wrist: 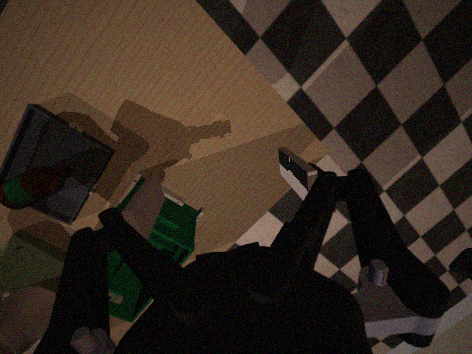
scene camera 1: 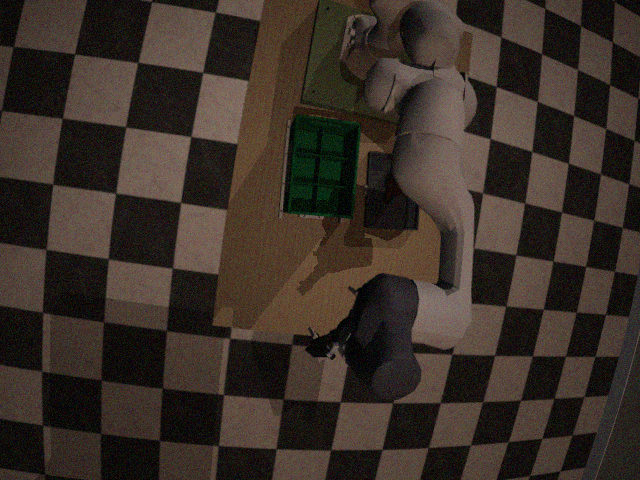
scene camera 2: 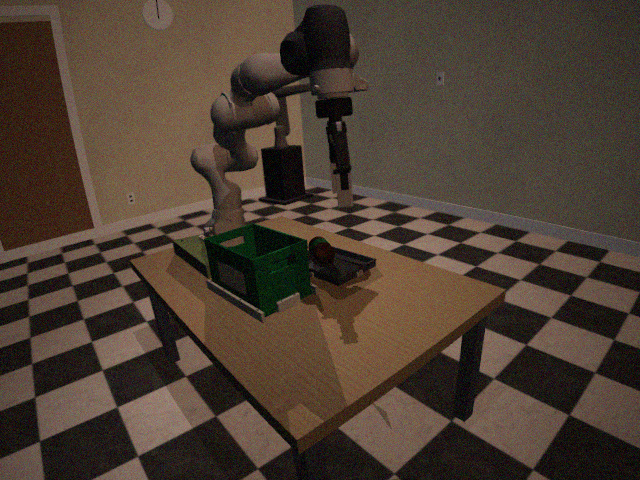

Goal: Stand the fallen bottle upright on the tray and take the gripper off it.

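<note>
The dark red-brown bottle (scene camera 2: 324, 253) (wrist: 47, 181) with a green end lies on its side on the dark tray (scene camera 1: 390, 217) (scene camera 2: 363, 261) (wrist: 65, 137). In the wrist view its green part is at the tray's lower left edge. In scene camera 1 the arm covers much of the tray, and the bottle is hard to make out. My gripper (scene camera 1: 332, 311) (scene camera 2: 341, 193) (wrist: 220, 173) is open with nothing between its fingers. It points down, high above the table's end, well apart from the bottle and the tray.
A tall green crate with compartments (scene camera 1: 357, 170) (scene camera 2: 283, 284) (wrist: 175, 222) stands beside the tray. A flat green board (scene camera 1: 330, 72) (scene camera 2: 192, 251) (wrist: 30, 260) lies near the arm's base. The wooden table (scene camera 1: 258, 232) (scene camera 2: 408, 330) (wrist: 175, 60) ends near the gripper, above a checkered floor.
</note>
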